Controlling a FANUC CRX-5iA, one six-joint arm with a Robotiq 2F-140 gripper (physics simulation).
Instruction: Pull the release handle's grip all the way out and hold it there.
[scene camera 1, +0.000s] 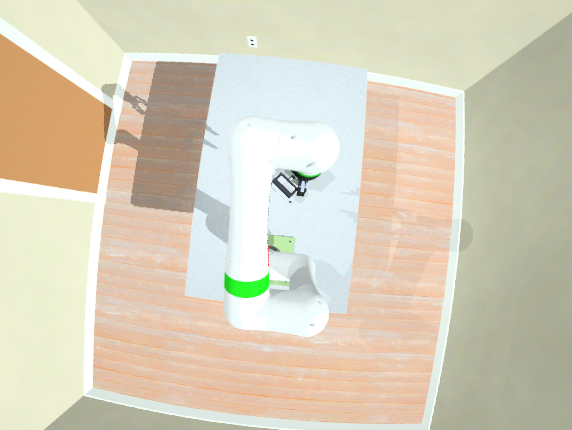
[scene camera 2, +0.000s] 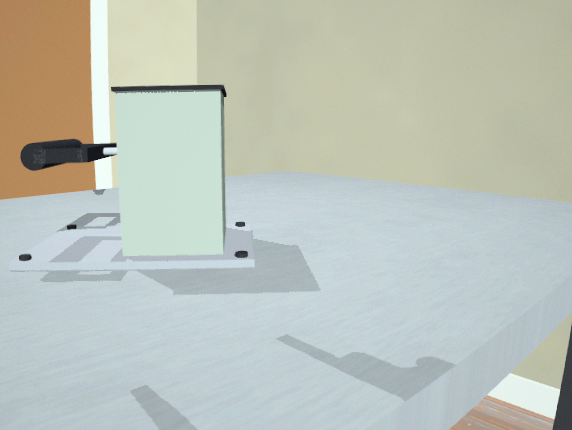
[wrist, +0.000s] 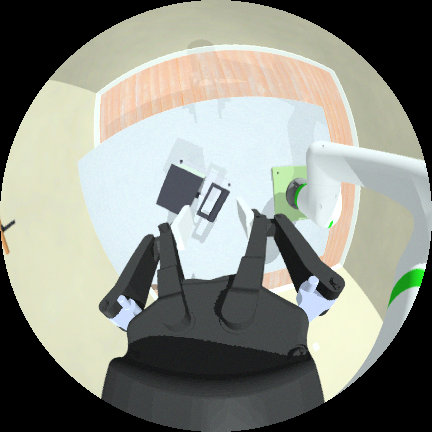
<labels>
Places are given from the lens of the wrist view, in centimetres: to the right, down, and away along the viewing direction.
gripper (wrist: 213, 210): 0, -1, 20
bolted base plate (wrist: 210, 177): -2, -15, 55
</labels>
